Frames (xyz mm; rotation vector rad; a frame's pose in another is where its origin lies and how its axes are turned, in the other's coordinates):
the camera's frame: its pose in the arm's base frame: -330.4 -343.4 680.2 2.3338 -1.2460 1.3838
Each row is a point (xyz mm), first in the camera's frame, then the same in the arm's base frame.
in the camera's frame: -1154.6 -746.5 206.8
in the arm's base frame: 81.1 696.6 -145.8
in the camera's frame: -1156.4 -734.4 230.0
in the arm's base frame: 87.2 678.1 -163.4
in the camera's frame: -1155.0 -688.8 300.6
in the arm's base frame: 101.0 612.3 -213.9
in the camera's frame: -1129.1 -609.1 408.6
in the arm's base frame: 120.2 491.6 -275.1
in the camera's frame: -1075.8 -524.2 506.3
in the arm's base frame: 135.1 357.0 -310.4
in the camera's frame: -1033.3 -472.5 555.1
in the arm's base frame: 139.5 274.6 -318.0
